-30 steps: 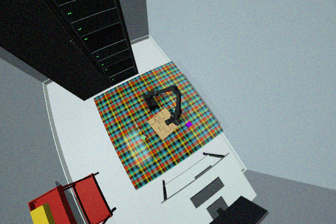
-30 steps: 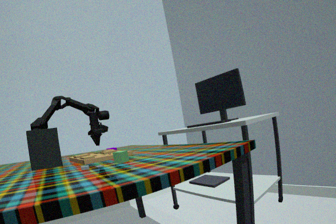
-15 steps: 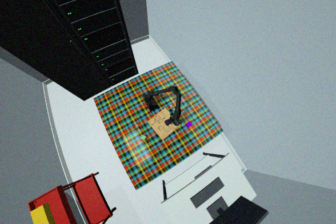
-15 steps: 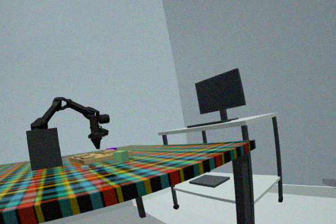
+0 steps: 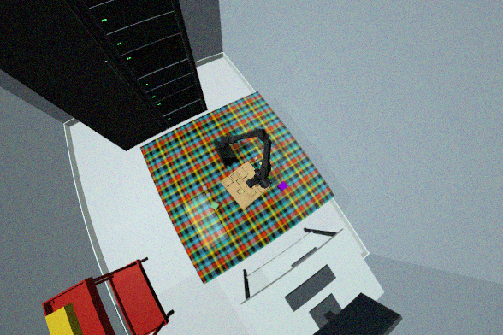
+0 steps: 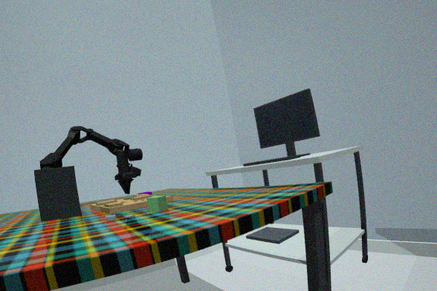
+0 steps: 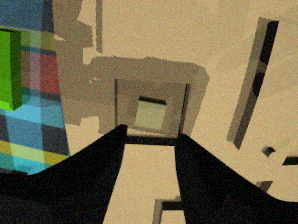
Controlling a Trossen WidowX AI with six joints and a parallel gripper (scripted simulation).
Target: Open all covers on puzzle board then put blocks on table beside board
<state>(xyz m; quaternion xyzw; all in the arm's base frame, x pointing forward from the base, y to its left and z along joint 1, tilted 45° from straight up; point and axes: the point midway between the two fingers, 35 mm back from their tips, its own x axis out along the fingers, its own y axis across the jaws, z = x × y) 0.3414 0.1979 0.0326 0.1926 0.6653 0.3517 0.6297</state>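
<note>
My gripper tip is 39 cm to the left of the pale green block, 6 cm short of it and 2 cm above it. Also, from my gripper tip: bright green block (12 cm to the left, 4 cm below, 1 cm behind); then purple block (19 cm to the left, 12 cm ahead, 3 cm below); then grey piece (42 cm to the right, 11 cm behind, 4 cm below).
</note>
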